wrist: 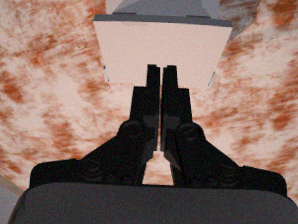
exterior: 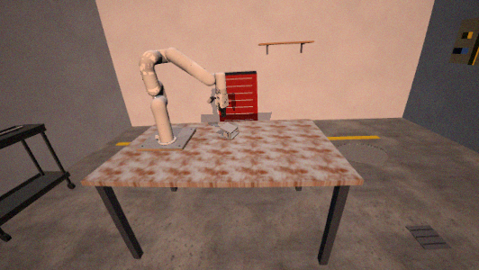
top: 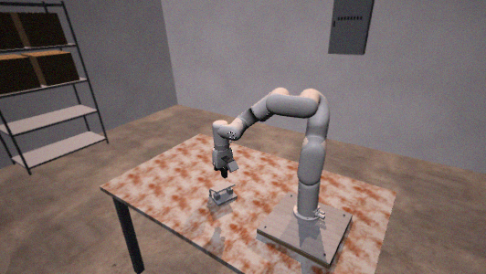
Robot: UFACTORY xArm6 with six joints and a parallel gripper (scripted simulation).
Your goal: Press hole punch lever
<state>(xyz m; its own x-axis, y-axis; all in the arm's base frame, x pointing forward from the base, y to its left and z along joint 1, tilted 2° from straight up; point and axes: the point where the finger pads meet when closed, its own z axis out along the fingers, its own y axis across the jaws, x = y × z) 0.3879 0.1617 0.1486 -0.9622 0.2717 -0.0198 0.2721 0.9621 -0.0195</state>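
Now: hand 11 cm above the hole punch lever, 3 cm short of it and 1 cm to the left of it. Round my hand: grey hole punch: 13 cm below, 4 cm ahead, 1 cm to the right.
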